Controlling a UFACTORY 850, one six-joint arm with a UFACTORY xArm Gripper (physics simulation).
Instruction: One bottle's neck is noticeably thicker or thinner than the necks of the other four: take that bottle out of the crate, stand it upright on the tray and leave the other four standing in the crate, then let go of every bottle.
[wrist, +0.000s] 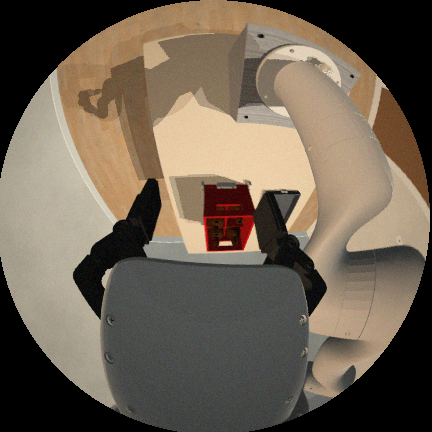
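A red crate (229, 196) stands on the pale table, seen between and beyond my fingers. Several brown bottles (216, 233) stand in its compartments; their necks are too small and dark to compare. A light patch shows through the crate's near end. A tray (288, 202) with a dark rim and grey inside lies right of the crate, partly hidden behind my right finger. My gripper (209, 196) is wide open, with nothing between its fingers, and appears well above the crate.
The pale table (225, 145) extends beyond the crate. The arm's grey base block (242, 82) stands at the upper right, and the arm (345, 150) curves down the right side. A shadow lies left of the crate.
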